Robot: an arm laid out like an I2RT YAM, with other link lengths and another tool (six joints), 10 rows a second.
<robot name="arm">
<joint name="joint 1" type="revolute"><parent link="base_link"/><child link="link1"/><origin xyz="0 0 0.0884" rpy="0 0 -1.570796"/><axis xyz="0 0 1"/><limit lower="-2.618" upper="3.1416"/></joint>
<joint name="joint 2" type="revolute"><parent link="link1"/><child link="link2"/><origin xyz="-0.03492 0.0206 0.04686" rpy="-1.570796 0 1.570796"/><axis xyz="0 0 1"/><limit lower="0" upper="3.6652"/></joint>
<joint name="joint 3" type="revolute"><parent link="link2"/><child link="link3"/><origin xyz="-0.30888 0 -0.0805" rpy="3.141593 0 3.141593"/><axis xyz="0 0 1"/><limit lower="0" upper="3.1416"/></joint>
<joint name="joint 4" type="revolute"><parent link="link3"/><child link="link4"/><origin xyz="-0.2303 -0.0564 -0.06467" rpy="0 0 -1.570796"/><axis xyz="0 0 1"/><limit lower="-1.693" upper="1.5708"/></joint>
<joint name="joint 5" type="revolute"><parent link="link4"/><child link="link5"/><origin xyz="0.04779 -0.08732 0.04" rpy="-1.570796 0 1.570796"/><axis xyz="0 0 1"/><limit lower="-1.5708" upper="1.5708"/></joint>
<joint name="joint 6" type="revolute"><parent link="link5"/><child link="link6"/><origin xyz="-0.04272 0 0.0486" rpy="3.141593 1.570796 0"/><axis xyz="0 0 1"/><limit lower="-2.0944" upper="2.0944"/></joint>
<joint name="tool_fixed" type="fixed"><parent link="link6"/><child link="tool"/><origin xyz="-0.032 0.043 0.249" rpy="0.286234 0 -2.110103"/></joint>
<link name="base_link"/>
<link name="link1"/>
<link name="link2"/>
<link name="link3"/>
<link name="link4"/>
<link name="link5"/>
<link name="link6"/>
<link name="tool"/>
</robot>
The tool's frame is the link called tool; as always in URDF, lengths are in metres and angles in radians.
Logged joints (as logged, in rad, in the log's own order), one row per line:
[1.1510, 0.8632, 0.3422, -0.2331, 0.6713, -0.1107]
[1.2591, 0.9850, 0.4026, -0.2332, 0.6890, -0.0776]
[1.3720, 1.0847, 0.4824, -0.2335, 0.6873, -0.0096]
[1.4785, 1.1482, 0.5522, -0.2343, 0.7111, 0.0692]
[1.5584, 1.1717, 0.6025, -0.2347, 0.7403, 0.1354]
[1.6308, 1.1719, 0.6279, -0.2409, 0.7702, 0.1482]
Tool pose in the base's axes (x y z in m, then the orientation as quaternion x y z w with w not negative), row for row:
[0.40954, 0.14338, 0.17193, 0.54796, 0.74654, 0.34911, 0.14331]
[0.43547, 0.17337, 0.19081, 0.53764, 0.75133, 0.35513, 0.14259]
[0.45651, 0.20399, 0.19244, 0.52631, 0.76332, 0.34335, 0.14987]
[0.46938, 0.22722, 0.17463, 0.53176, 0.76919, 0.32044, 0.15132]
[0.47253, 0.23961, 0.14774, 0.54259, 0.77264, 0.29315, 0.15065]
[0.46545, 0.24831, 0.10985, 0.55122, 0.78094, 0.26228, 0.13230]
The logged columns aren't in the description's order. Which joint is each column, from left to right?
Columns, left to right: joint 2, joint 3, joint 1, joint 4, joint 6, joint 5.
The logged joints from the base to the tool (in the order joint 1, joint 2, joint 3, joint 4, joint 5, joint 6), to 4 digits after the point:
[0.3422, 1.1510, 0.8632, -0.2331, -0.1107, 0.6713]
[0.4026, 1.2591, 0.9850, -0.2332, -0.0776, 0.6890]
[0.4824, 1.3720, 1.0847, -0.2335, -0.0096, 0.6873]
[0.5522, 1.4785, 1.1482, -0.2343, 0.0692, 0.7111]
[0.6025, 1.5584, 1.1717, -0.2347, 0.1354, 0.7403]
[0.6279, 1.6308, 1.1719, -0.2409, 0.1482, 0.7702]

